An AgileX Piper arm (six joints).
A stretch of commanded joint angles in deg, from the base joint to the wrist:
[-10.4, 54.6, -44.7, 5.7, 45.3, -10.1]
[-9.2, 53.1, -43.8, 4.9, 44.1, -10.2]
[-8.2, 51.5, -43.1, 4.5, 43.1, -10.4]
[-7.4, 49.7, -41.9, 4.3, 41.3, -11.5]
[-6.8, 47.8, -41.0, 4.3, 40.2, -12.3]
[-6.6, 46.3, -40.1, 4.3, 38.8, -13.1]
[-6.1, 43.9, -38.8, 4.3, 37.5, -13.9]
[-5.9, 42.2, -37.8, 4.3, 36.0, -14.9]
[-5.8, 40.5, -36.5, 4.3, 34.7, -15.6]
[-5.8, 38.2, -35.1, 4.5, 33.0, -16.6]
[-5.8, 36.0, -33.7, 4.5, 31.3, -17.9]
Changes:
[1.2, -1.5, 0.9, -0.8, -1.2, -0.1]
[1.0, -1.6, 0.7, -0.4, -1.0, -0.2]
[0.8, -1.8, 1.2, -0.2, -1.8, -1.1]
[0.6, -1.9, 0.9, 0.0, -1.1, -0.8]
[0.2, -1.5, 0.9, 0.0, -1.4, -0.8]
[0.5, -2.4, 1.3, 0.0, -1.3, -0.8]
[0.2, -1.7, 1.0, 0.0, -1.5, -1.0]
[0.1, -1.7, 1.3, 0.0, -1.3, -0.7]
[0.0, -2.3, 1.4, 0.2, -1.7, -1.0]
[0.0, -2.2, 1.4, 0.0, -1.7, -1.3]

